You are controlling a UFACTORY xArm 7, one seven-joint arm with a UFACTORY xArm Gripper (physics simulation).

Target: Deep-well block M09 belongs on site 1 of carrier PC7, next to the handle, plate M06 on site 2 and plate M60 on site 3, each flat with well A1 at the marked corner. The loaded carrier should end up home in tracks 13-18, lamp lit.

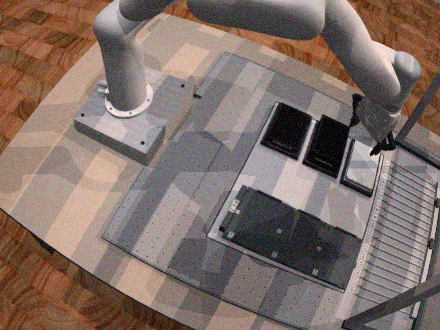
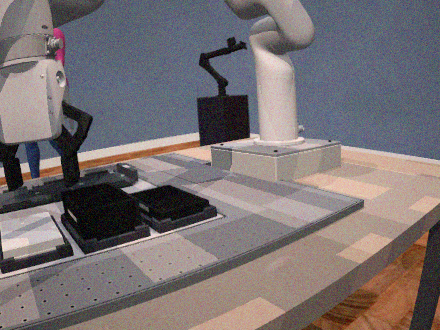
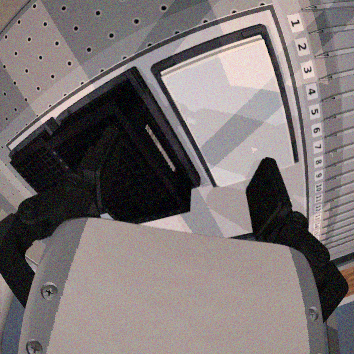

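Where they show: gripper, fingertip midpoint: point(image 1: 363, 139) point(image 2: 43, 186) point(image 3: 189, 159); arm's base at its link origin: point(image 1: 128, 98) point(image 2: 279, 142).
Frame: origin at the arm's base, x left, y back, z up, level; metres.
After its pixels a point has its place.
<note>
A tall black block point(image 1: 327, 145) @(z 0.007, x 0.018, y -0.496 m) point(image 2: 100, 212) @(z 0.003, x 0.103, y -0.530 m) point(image 3: 145, 175) @(z 0.006, x 0.031, y -0.529 m) stands in the middle of three dark holders. A lower black plate point(image 1: 288, 127) @(z -0.021, x 0.057, y -0.395 m) point(image 2: 172, 201) @(z -0.019, x 0.089, y -0.402 m) is in the holder nearer the robot base, and a white plate point(image 1: 364, 166) @(z -0.019, x 0.012, y -0.616 m) point(image 2: 31, 232) @(z -0.019, x 0.038, y -0.614 m) point(image 3: 225, 110) @(z -0.019, x 0.036, y -0.611 m) is in the holder nearer the tracks. Their name labels are not readable. The long dark carrier point(image 1: 300, 240) @(z -0.034, x -0.221, y -0.479 m) point(image 2: 95, 176) @(z -0.034, x -0.245, y -0.372 m) lies beside them, its sites bare. My gripper point(image 1: 369, 136) @(z 0.041, x 0.047, y -0.586 m) point(image 2: 43, 180) @(z 0.041, x 0.047, y -0.586 m) point(image 3: 189, 159) @(z 0.041, x 0.047, y -0.586 m) is open and empty, above the area of the block and white plate. Well A1 corners cannot be made out.
The holders and carrier rest on a pale panel point(image 1: 282, 175) @(z -0.045, x -0.066, y -0.406 m). The slatted track deck point(image 1: 400, 220) @(z -0.045, x -0.099, y -0.757 m) point(image 3: 340, 125) @(z -0.045, x -0.051, y -0.715 m), numbered along its near edge, lies beyond, with grey frame bars point(image 1: 420, 107) @(z 0.135, x 0.146, y -0.734 m) at its ends. The robot base point(image 1: 135, 117) @(z 0.000, x -0.049, y -0.041 m) point(image 2: 280, 160) @(z -0.009, x 0.094, y -0.130 m) stands on the opposite side.
</note>
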